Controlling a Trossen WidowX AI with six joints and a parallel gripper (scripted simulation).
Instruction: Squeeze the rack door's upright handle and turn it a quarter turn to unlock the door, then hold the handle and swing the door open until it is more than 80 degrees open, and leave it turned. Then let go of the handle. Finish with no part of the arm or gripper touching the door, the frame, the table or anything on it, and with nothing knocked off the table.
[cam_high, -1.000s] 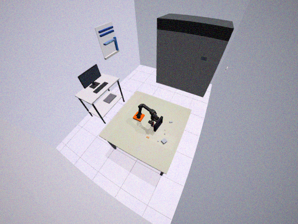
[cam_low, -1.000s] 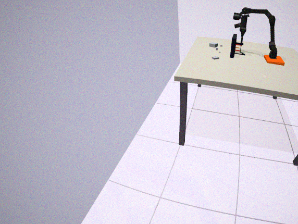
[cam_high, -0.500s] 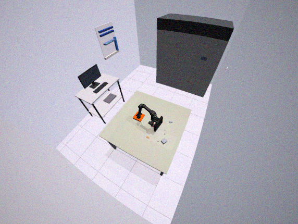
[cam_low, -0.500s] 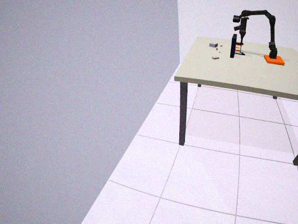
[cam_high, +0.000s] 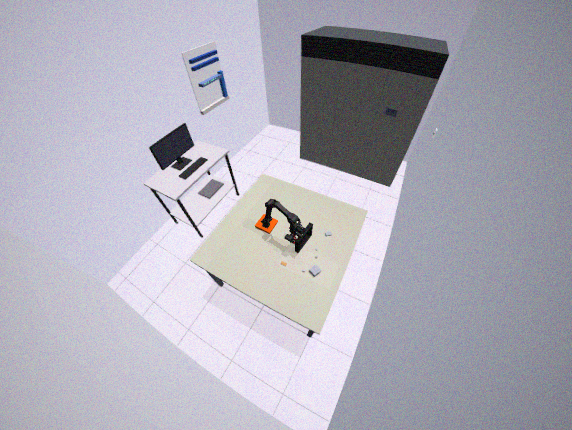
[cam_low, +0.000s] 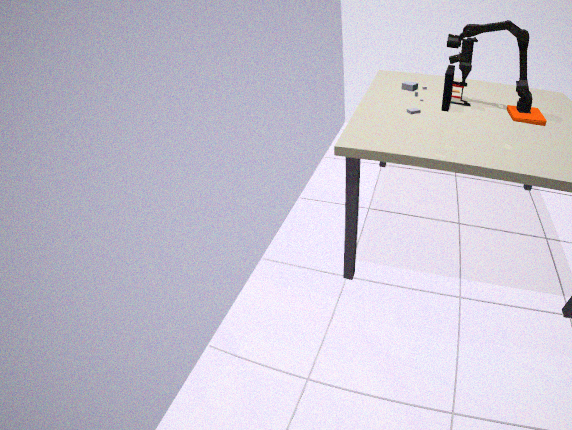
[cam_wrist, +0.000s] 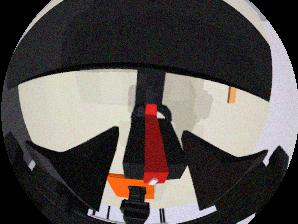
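My gripper tip is now 1 cm past the red handle and 2 cm above it. The rest, counted from my gripper tip: small orange block (1 cm ahead, 22 cm to the right, 12 cm below).
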